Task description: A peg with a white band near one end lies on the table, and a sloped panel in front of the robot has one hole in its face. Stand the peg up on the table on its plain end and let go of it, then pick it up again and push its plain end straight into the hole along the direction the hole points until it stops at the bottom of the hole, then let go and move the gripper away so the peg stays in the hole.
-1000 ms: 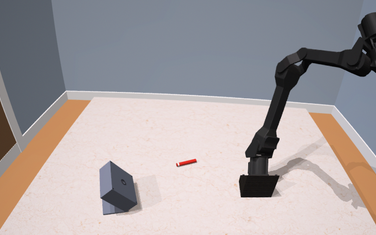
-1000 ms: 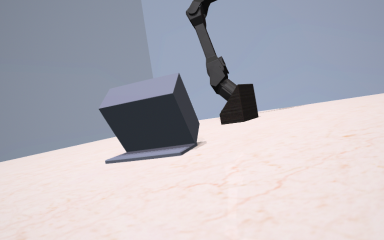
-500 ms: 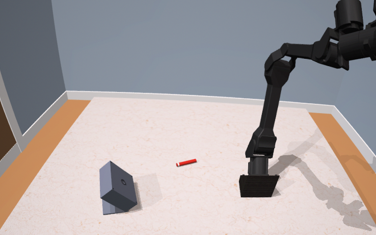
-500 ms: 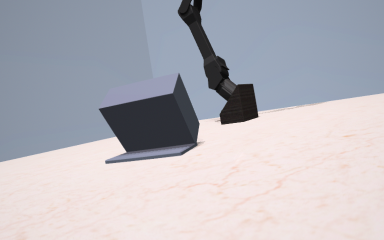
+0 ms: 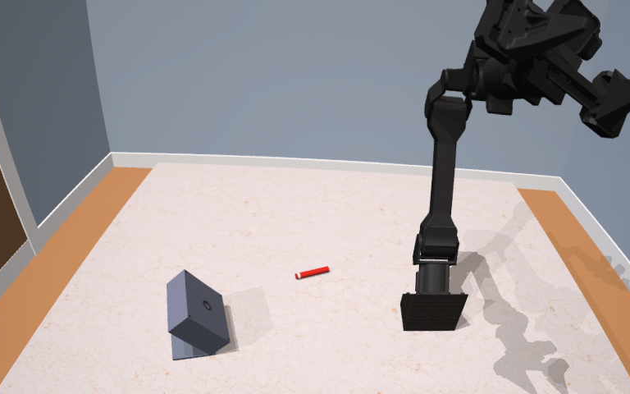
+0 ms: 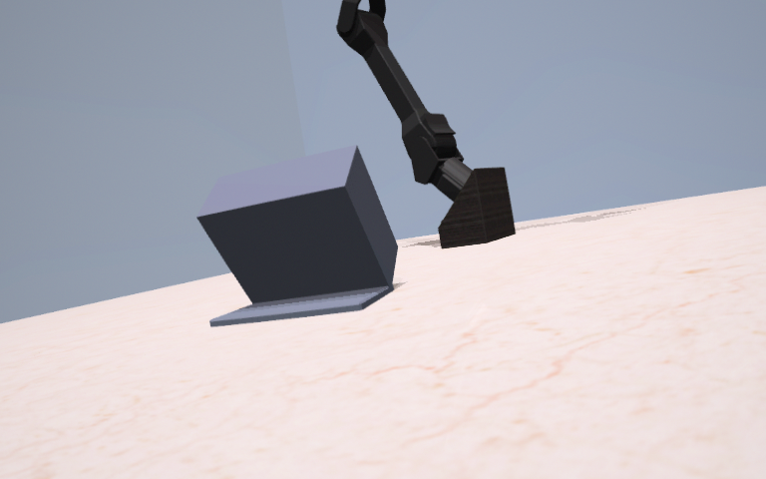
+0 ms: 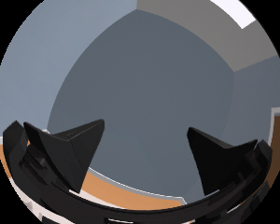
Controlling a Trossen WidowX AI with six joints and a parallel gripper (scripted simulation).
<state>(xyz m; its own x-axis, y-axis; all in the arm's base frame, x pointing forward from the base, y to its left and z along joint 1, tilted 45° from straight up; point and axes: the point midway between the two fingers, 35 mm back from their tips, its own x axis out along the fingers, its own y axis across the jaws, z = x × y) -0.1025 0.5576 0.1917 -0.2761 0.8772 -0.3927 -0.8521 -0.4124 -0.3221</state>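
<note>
The red peg lies 32 cm ahead of my gripper tip, 38 cm to the right of it and 62 cm below it. The rest, counted from my gripper tip: grey sloped panel 50 cm ahead, 16 cm to the right, 56 cm below; grey foot plate 52 cm ahead, 15 cm to the right, 62 cm below.
</note>
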